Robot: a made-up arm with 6 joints.
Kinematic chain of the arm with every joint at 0, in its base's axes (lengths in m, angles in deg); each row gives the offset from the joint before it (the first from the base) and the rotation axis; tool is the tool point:
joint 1: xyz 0 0 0.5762 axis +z
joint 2: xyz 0 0 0 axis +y
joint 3: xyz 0 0 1.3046 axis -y
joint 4: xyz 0 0 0 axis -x
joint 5: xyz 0.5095 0 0 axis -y
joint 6: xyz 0 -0.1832 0 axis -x
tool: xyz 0 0 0
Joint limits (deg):
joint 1: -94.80..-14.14
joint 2: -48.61..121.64
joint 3: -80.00..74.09
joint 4: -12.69..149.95
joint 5: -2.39..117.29
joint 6: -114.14..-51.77
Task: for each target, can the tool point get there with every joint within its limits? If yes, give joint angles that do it. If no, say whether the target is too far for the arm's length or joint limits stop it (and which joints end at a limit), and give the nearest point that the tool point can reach.
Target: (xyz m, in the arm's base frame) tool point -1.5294 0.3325 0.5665
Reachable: no: joint limits stop it (at a limit: joint 2, joint 3, joint 4) | nearest point -0.5789 0.1258 1.1390 | short by 1.129 m
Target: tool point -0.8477 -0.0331 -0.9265
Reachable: no: joint limits stop it (at a limit: joint 1, joint 2) | nearest point -0.2424 -0.6975 -0.4295 | short by 1.027 m
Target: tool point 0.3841 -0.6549 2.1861
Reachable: yes | joints -68.06 15.93 42.15 127.54 37.18 -78.78
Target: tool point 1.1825 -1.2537 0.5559
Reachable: yes | joints -48.12 77.62 24.59 103.73 15.21 -109.44
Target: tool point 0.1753 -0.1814 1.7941
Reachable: yes | joints -70.76 -13.27 -35.24 125.26 83.59 -68.49
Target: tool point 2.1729 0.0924 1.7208
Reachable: no: too far | nearest point 1.5861 -0.2361 1.4524 | short by 0.724 m
